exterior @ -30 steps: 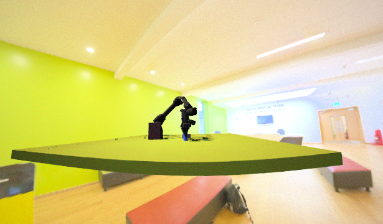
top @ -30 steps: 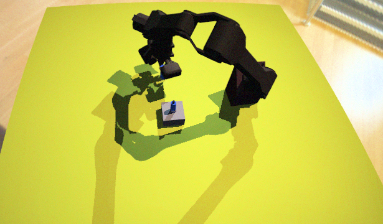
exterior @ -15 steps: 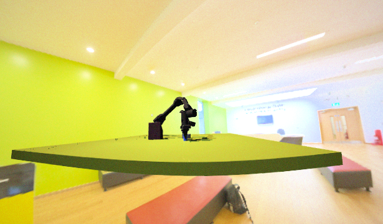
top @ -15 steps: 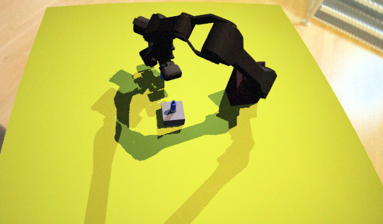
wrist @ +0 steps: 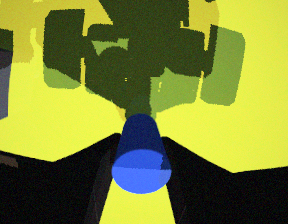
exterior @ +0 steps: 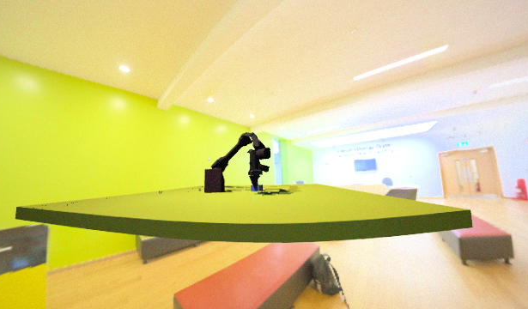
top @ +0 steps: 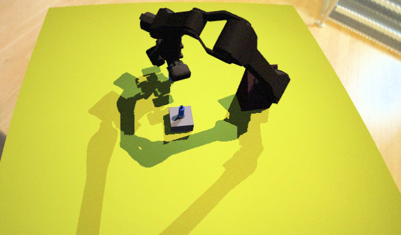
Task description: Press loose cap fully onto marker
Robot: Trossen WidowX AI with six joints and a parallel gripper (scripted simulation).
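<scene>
Right now my gripper tip is 10 mm short of the holder block, 180 mm to the right of it and 10 mm above it. Round my gripper tip: blue cap (10 mm above).
</scene>
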